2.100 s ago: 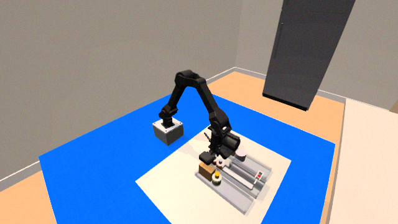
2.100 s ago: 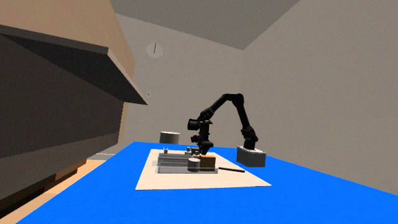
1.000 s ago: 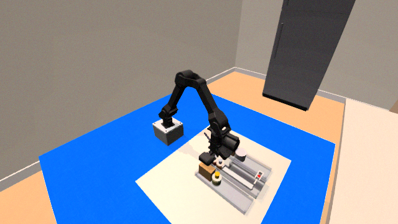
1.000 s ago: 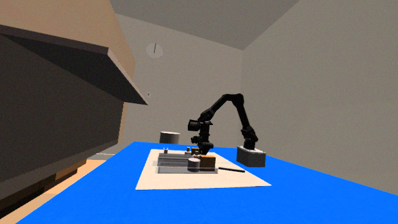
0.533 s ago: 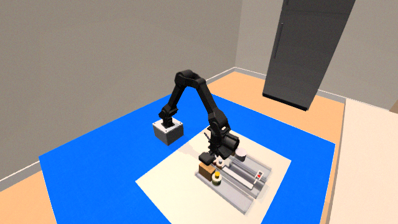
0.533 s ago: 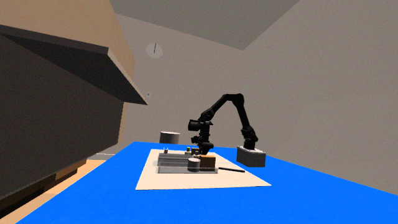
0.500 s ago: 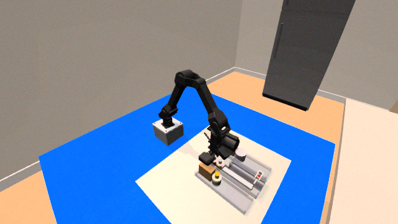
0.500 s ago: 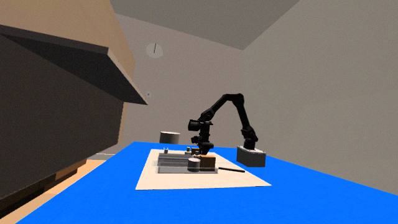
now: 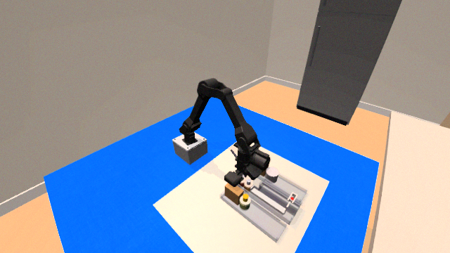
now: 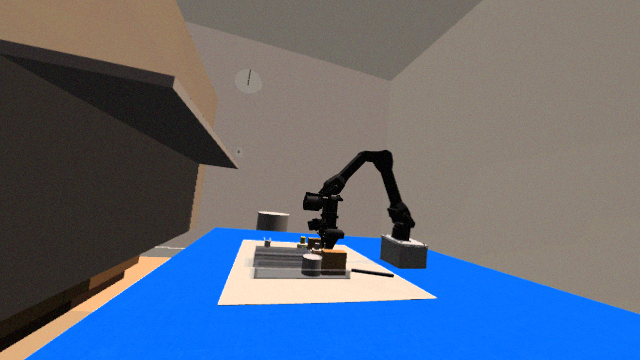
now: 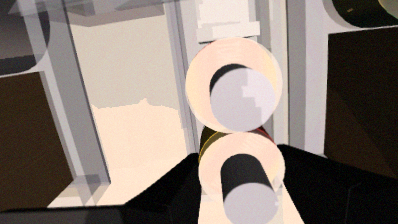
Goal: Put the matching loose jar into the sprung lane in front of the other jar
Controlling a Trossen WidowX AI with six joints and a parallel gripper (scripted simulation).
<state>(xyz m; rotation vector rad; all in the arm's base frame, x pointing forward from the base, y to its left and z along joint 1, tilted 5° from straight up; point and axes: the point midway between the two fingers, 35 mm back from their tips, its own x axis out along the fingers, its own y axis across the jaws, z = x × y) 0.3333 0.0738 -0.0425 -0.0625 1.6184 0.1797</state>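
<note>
Right now my gripper tip is 14 cm short of the pusher lane, 5 cm to the right of it and 1 cm above it. From my gripper tip the other things lie so: grey cylinder: 7 cm ahead, 14 cm to the left; black rod: 14 cm behind, 11 cm to the left, 3 cm below.
</note>
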